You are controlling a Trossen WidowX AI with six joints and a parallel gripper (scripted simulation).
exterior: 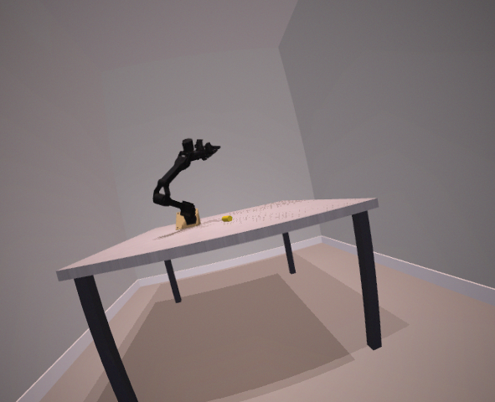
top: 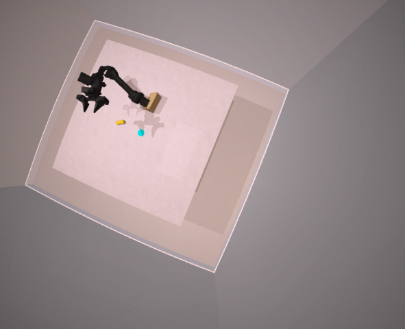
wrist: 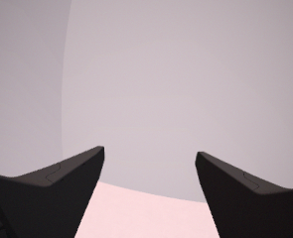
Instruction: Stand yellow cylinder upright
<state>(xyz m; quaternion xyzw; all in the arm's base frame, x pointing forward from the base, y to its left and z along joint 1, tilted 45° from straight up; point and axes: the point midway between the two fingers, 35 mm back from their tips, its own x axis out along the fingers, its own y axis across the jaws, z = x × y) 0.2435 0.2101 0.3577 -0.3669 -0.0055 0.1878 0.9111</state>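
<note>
My gripper tip is now 40 mm past the yellow tall cylinder, 50 mm to the left of it and 430 mm above it. The rest, counted from my gripper tip: cyan circle 40 mm behind, 150 mm to the left, 440 mm below.
</note>
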